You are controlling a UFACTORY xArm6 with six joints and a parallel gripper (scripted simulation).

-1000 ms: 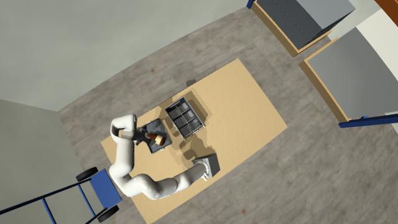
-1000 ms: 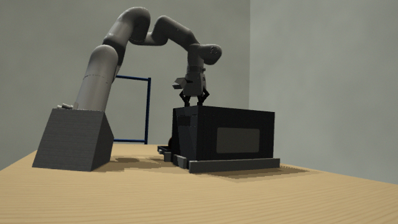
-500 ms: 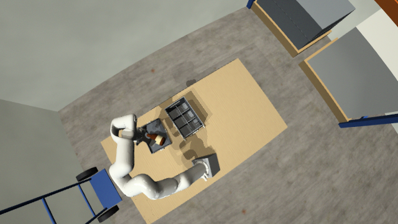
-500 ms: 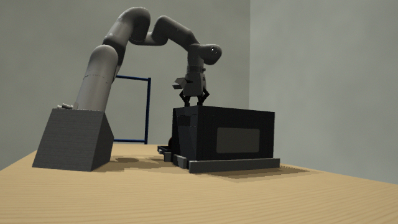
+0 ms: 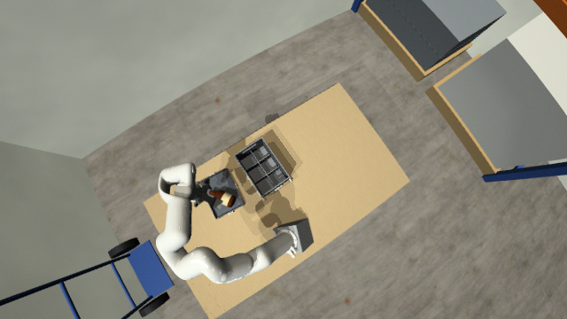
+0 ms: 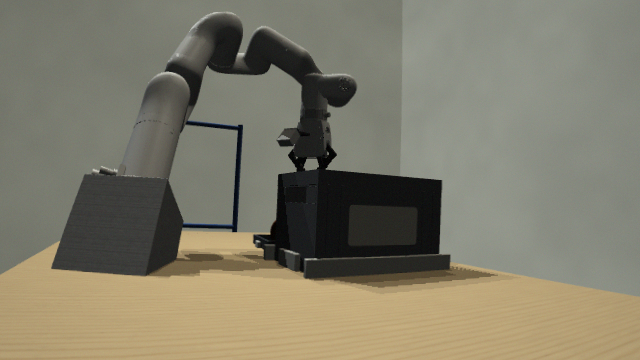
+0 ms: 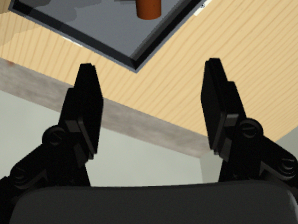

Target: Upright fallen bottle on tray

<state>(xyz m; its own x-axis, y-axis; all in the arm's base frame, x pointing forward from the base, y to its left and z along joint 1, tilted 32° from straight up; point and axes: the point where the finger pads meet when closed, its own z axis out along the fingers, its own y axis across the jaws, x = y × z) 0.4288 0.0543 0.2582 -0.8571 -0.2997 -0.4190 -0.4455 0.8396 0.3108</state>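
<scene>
The brown bottle is 4 cm behind my hand, 2 cm to the right of it and 15 cm below it. Round my hand: dark tray 2 cm behind, 3 cm to the right, 18 cm below; then dark crate 7 cm behind, 32 cm to the right, 11 cm below.
</scene>
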